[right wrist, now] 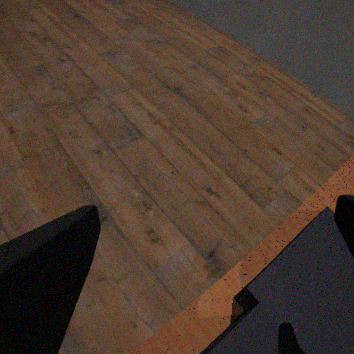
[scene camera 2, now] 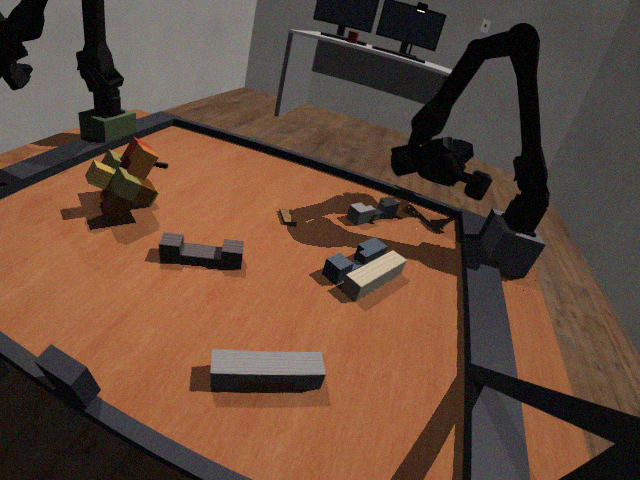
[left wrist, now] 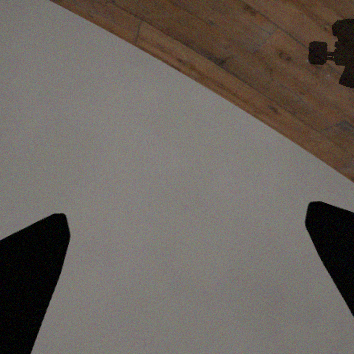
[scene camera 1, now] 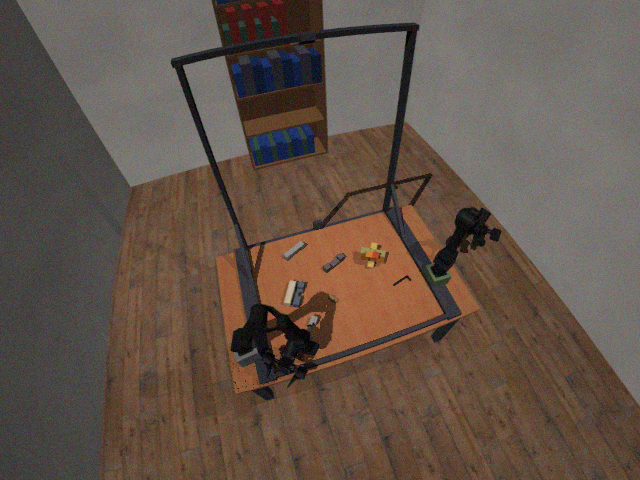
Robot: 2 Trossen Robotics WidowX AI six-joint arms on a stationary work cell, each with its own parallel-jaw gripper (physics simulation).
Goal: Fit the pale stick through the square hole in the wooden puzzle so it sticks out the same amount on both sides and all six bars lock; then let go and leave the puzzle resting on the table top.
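Frame: origin at the left arm's base, x ahead, y left, z up, level; metres.
Seen in the pictures: left gripper, fingertip midpoint: (left wrist: 189, 219) (scene camera 1: 489, 233); right gripper, fingertip midpoint: (right wrist: 217, 212) (scene camera 2: 464, 190) (scene camera 1: 277, 383); left arm's base, link origin: (scene camera 2: 107, 112) (scene camera 1: 438, 270); right arm's base, link origin: (scene camera 2: 518, 225) (scene camera 1: 243, 347).
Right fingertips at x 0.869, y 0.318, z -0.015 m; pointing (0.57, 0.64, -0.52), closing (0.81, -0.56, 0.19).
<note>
Pixels of each thing's top centre, then the offset from my right fingertips to it.
- pale stick, top centre: (scene camera 2: 378, 266) (scene camera 1: 290, 291) dx -0.130, dy -0.426, dz -0.025 m
- blue-grey notched bar, top centre: (scene camera 2: 359, 252) (scene camera 1: 298, 292) dx -0.170, dy -0.408, dz -0.025 m
- plain grey bar, top centre: (scene camera 2: 268, 362) (scene camera 1: 294, 248) dx -0.196, dy -0.677, dz -0.025 m
- dark notched bar, top centre: (scene camera 2: 202, 242) (scene camera 1: 333, 261) dx -0.383, dy -0.545, dz -0.025 m
- light grey notched piece, top centre: (scene camera 2: 375, 204) (scene camera 1: 310, 328) dx -0.188, dy -0.215, dz -0.025 m
- small wooden piece, top centre: (scene camera 2: 288, 214) (scene camera 1: 333, 298) dx -0.328, dy -0.348, dz -0.049 m
- black L-shaped tool, top centre: (scene camera 1: 402, 281) dx -0.691, dy -0.343, dz -0.049 m
The wooden puzzle (scene camera 1: 373, 254) (scene camera 2: 126, 184), with yellow, green and orange-red bars crossed together, rests tilted on the table top. Its square hole cannot be made out. The pale stick (scene camera 1: 290, 292) (scene camera 2: 374, 275), a plain cream bar, lies flat on the table beside a blue-grey notched bar (scene camera 1: 299, 293) (scene camera 2: 338, 267), apart from the puzzle. My left gripper (left wrist: 189, 219) is open and empty, raised outside the table and facing the wall. My right gripper (right wrist: 217, 212) is open and empty, above the table's edge near its own arm base, away from the stick. Neither wrist view shows the puzzle or the stick.
A plain grey bar (scene camera 1: 295, 250) (scene camera 2: 267, 364), a dark notched bar (scene camera 1: 334, 262) (scene camera 2: 200, 252), a light grey notched piece (scene camera 1: 313, 321) (scene camera 2: 361, 212) and a small wooden piece (scene camera 1: 332, 298) (scene camera 2: 286, 217) lie around. A black L-shaped tool (scene camera 1: 402, 280) lies near the puzzle. A dark frame (scene camera 1: 382, 342) borders the table.
</note>
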